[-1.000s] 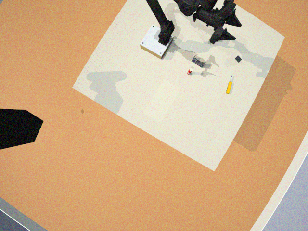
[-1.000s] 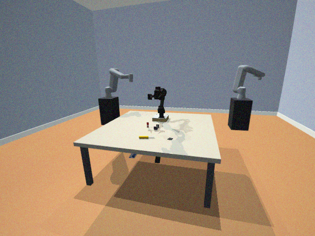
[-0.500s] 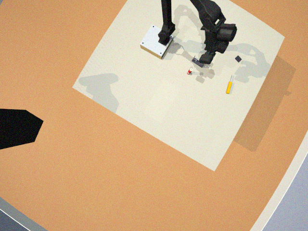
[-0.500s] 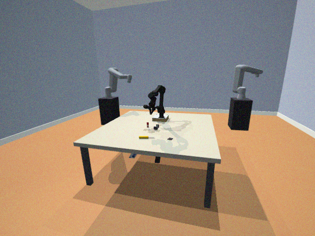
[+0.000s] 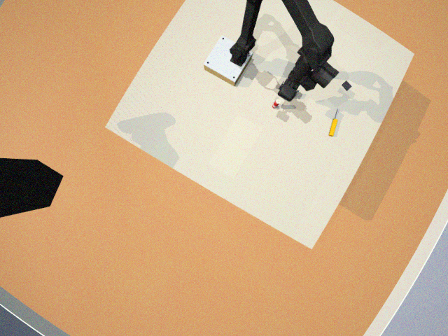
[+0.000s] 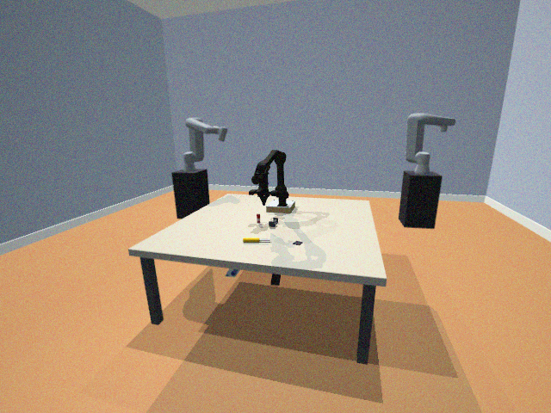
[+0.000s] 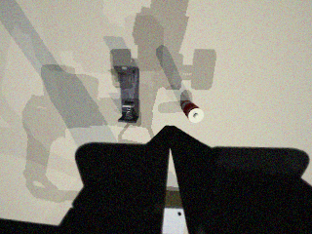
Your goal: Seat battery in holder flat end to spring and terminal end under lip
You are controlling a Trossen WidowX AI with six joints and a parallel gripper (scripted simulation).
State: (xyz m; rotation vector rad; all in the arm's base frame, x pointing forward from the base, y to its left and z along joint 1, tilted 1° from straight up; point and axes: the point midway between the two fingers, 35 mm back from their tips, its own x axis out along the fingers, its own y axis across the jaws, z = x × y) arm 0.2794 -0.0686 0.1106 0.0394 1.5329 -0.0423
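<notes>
Now: gripper tip 9 cm above the battery, 4 cm to the left of it and 1 cm past it. Also, from my gripper tip: yellow-handled screwdriver: 32 cm ahead, 11 cm below, 4 cm to the left.
</notes>
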